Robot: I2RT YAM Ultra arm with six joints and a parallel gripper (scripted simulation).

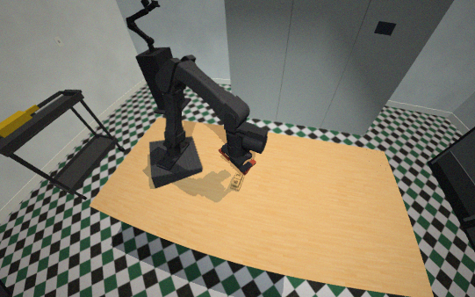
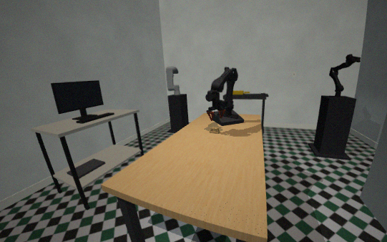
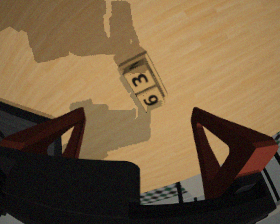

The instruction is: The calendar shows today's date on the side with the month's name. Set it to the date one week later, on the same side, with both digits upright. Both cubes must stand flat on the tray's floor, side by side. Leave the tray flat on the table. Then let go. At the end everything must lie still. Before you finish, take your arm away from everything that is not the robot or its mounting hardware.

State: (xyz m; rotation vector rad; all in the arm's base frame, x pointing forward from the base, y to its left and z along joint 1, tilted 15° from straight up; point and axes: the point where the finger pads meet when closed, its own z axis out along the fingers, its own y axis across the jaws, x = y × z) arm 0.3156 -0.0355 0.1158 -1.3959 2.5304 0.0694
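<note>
Right now the wooden cube is 30 mm to the right of my hand and 90 mm below it. Also, from my hand: wooden tray 20 mm to the right, 110 mm below.
</note>
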